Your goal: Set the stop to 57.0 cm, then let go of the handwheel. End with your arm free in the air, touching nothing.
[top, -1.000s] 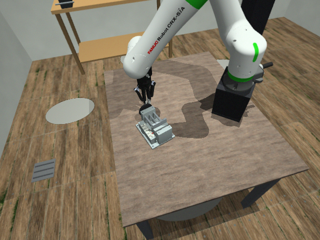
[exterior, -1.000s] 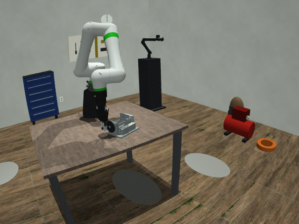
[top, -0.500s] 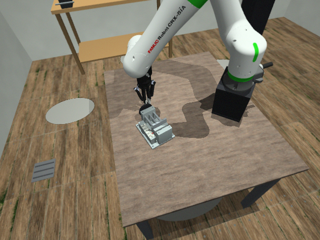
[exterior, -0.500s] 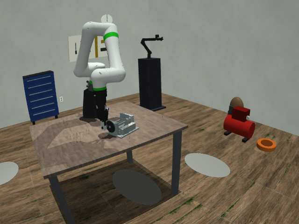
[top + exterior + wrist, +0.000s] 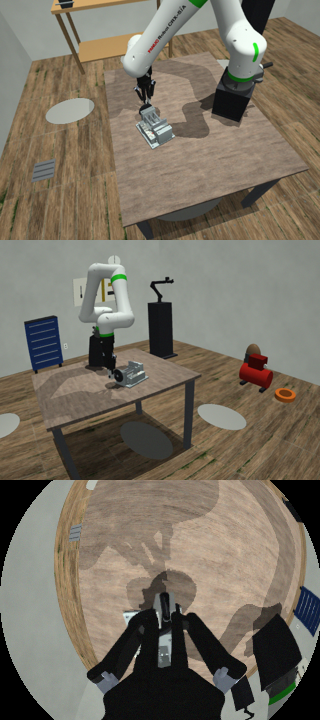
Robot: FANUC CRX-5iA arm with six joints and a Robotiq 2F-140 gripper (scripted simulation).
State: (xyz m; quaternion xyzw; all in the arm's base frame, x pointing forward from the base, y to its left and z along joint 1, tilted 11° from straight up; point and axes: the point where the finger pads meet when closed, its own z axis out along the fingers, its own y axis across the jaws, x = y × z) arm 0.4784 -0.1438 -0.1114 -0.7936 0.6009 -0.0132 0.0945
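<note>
The black handwheel lies 20 mm to the left of my hand and 20 mm below it.
</note>
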